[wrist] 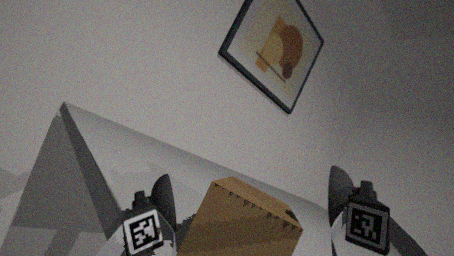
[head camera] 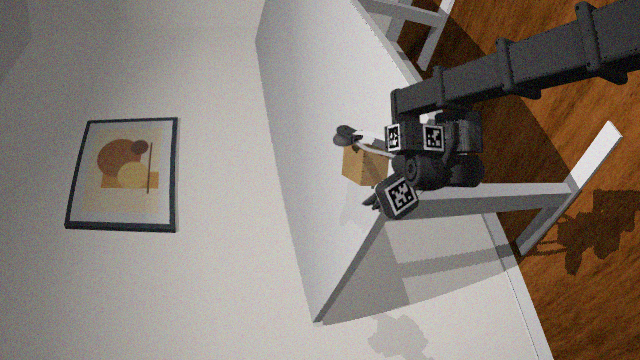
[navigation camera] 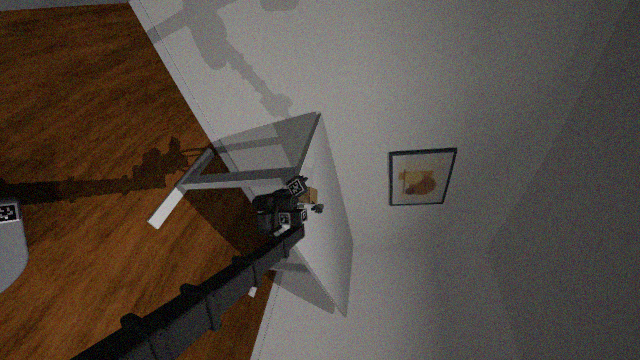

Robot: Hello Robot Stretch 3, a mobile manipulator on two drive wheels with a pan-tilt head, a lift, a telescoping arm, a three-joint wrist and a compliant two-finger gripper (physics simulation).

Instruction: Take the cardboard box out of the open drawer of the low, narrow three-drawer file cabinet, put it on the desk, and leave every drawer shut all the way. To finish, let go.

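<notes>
The cardboard box [head camera: 352,172] [navigation camera: 313,195] [wrist: 240,225] rests on the white desk [head camera: 320,90] [navigation camera: 331,240] [wrist: 120,150], near one end of its top. My gripper [head camera: 358,167] [navigation camera: 311,193] [wrist: 249,189] is open around the box, one finger on each side. In the wrist view there is a gap between the box and each fingertip, and the box is turned at an angle between them. The lower part of the box is cut off in the wrist view. The file cabinet and its drawers do not show in these views.
The telescoping arm [head camera: 545,62] [navigation camera: 200,300] reaches over the desk's front side. Desk legs [head camera: 505,200] [navigation camera: 235,179] stand on the wooden floor [head camera: 590,300] [navigation camera: 75,100]. A framed picture [head camera: 125,175] [navigation camera: 422,177] [wrist: 280,50] hangs on the wall behind the desk.
</notes>
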